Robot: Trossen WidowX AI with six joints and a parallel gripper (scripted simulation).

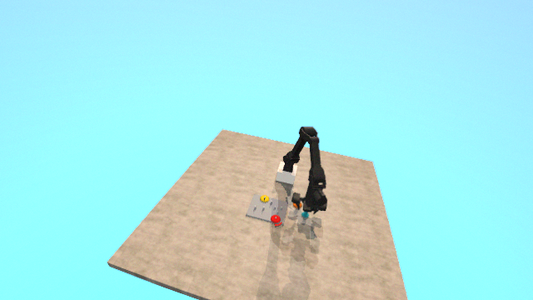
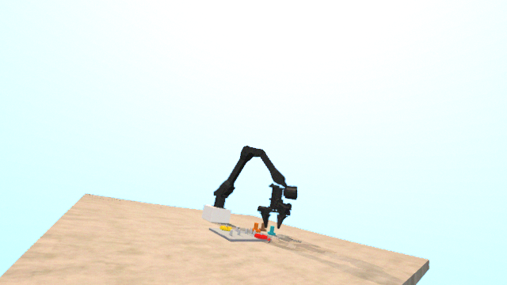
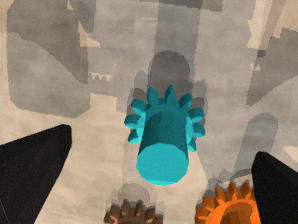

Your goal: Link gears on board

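Now: gripper tip 80 mm short of the red gear, 160 mm to the left of it and 10 mm above it. The rest, counted from my gripper tip: brown gear (80 mm behind, 20 mm to the left, 10 mm below); then teal gear (10 mm below); then orange gear (60 mm behind, 50 mm to the right, 10 mm below).
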